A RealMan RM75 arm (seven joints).
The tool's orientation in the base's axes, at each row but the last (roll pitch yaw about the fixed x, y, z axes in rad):
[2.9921 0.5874 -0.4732]
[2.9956 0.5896 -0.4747]
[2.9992 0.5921 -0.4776]
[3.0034 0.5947 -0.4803]
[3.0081 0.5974 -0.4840]
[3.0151 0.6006 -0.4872]
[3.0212 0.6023 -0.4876]
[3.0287 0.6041 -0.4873]
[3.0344 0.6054 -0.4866]
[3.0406 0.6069 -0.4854]
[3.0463 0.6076 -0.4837]
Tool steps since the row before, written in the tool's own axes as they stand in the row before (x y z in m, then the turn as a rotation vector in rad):
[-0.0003 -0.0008 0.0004 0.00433 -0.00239 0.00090]
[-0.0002 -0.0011 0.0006 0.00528 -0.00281 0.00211]
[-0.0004 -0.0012 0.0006 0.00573 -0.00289 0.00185]
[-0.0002 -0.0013 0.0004 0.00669 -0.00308 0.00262]
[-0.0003 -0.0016 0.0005 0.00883 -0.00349 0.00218]
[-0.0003 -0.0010 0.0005 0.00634 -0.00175 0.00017]
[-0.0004 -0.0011 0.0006 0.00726 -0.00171 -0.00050]
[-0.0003 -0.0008 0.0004 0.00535 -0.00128 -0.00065]
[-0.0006 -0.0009 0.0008 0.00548 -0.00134 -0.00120]
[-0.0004 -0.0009 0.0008 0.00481 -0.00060 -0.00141]
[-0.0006 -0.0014 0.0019 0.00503 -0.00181 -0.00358]
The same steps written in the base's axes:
[-0.0001 0.0009 -0.0003 0.00361 0.00066 -0.00344]
[-0.0001 0.0012 -0.0005 0.00380 0.00083 -0.00501]
[-0.0002 0.0013 -0.0004 0.00431 0.00070 -0.00506]
[0.0001 0.0013 -0.0004 0.00466 0.00061 -0.00625]
[0.0001 0.0016 -0.0004 0.00663 0.00009 -0.00714]
[-0.0001 0.0011 -0.0003 0.00523 -0.00083 -0.00390]
[-0.0002 0.0012 -0.0004 0.00625 -0.00133 -0.00387]
[-0.0001 0.0009 -0.0002 0.00477 -0.00101 -0.00263]
[-0.0005 0.0012 -0.0004 0.00519 -0.00110 -0.00226]
[-0.0004 0.0011 -0.0005 0.00452 -0.00155 -0.00164]
[-0.0009 0.0018 -0.0013 0.00637 -0.00092 -0.00009]

